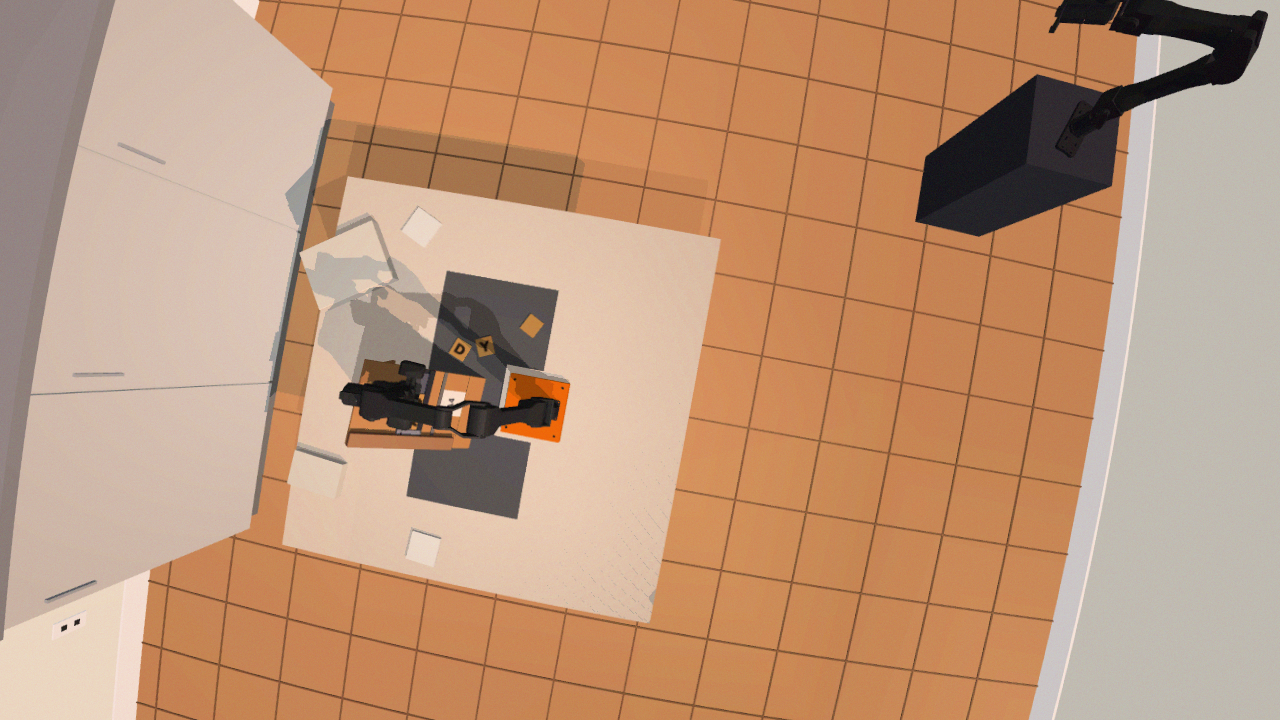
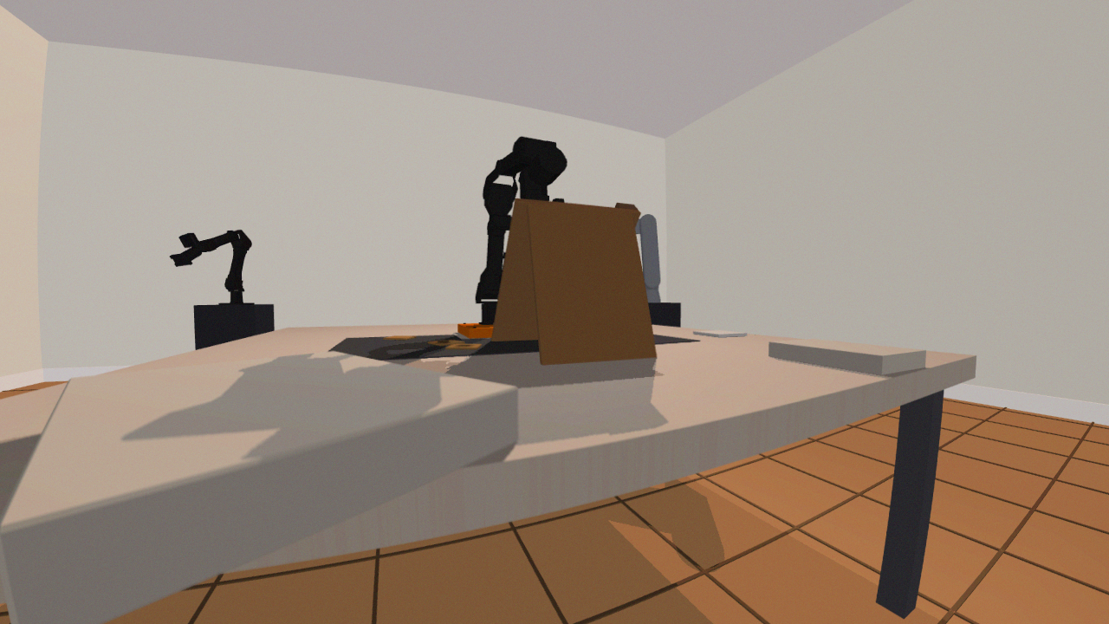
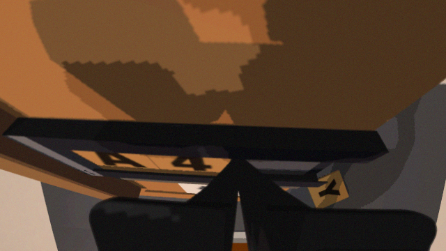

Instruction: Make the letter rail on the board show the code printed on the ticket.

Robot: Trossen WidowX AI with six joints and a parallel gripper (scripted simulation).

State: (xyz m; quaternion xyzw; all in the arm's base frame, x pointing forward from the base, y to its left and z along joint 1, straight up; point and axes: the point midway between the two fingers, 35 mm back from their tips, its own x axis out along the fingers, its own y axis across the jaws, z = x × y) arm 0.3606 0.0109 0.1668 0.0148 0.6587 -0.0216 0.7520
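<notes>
The white ticket is 80 mm below my gripper tip, 60 mm behind it and 30 mm to the left of it. The rest, counted from my gripper tip: tile marked d: 150 mm below, 140 mm to the right, 30 mm behind; tile marked y: 170 mm to the right, 150 mm below, 110 mm behind; blank tile: 260 mm to the right, 250 mm behind, 150 mm below.
</notes>
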